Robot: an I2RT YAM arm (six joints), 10 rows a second.
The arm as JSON. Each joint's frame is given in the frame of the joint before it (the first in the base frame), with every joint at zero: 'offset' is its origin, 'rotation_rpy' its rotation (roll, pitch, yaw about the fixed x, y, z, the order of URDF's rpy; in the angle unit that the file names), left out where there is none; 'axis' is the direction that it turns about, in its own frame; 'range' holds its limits. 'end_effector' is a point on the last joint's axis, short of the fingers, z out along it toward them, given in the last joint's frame.
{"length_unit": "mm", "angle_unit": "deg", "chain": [
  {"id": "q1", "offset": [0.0, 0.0, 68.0], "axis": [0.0, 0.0, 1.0], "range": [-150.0, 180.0]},
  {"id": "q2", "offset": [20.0, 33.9, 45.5], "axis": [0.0, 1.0, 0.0], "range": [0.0, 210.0]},
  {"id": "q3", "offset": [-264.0, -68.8, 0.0], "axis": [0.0, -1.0, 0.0], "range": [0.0, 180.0]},
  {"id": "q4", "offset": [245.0, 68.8, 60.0], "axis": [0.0, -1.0, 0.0], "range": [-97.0, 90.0]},
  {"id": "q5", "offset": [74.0, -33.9, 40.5], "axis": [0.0, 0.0, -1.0], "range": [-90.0, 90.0]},
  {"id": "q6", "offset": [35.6, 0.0, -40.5], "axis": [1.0, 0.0, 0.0], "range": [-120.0, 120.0]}
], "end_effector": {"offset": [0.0, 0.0, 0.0], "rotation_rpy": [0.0, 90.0, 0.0]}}
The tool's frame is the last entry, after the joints.
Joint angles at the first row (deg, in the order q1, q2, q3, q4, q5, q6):
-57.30 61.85 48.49 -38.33 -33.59 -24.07
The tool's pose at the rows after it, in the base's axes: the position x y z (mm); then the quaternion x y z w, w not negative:
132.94, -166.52, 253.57, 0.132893, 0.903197, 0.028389, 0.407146
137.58, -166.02, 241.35, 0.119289, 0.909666, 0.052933, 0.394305
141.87, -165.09, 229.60, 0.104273, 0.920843, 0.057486, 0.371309
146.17, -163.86, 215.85, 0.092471, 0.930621, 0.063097, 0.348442
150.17, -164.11, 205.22, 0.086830, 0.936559, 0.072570, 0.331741
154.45, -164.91, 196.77, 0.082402, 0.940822, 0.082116, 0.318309
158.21, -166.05, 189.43, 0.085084, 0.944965, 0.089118, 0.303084
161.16, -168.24, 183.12, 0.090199, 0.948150, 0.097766, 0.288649
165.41, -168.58, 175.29, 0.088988, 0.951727, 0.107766, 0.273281
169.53, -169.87, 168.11, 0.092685, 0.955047, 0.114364, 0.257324
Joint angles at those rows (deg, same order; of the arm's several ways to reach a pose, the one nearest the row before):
-57.08 63.57 47.23 -39.56 -36.35 -28.84
-56.11 65.70 46.30 -39.94 -37.39 -30.56
-54.82 67.56 45.39 -40.07 -35.81 -32.77
-53.50 69.59 44.08 -39.44 -34.21 -34.33
-52.60 71.75 43.43 -38.93 -33.45 -35.08
-51.80 73.90 43.24 -38.49 -32.98 -35.55
-51.11 75.91 43.25 -38.17 -32.07 -35.27
-50.81 78.01 43.59 -38.28 -31.48 -35.03
-49.98 80.23 43.72 -38.15 -30.91 -35.04
-49.31 82.45 44.03 -37.90 -30.01 -34.54

